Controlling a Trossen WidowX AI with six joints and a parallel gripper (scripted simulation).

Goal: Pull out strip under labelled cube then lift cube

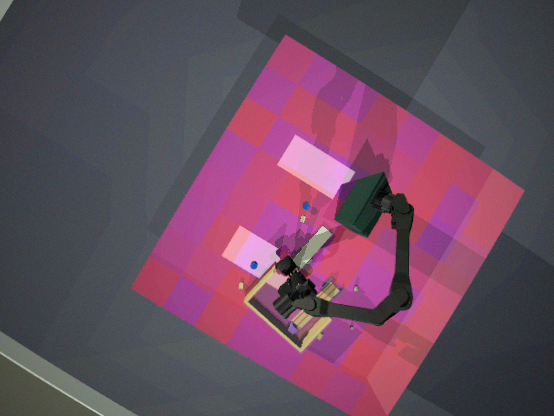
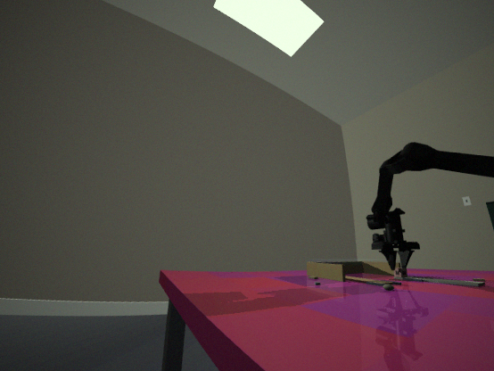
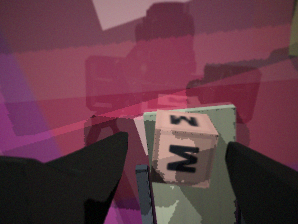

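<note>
Now: gripper tip 1 cm past the labelled cube and 1 cm above it. From my gripper tip the other things lie so: grey-green strip: 11 cm behind, 2 cm to the left, 3 cm below.
</note>
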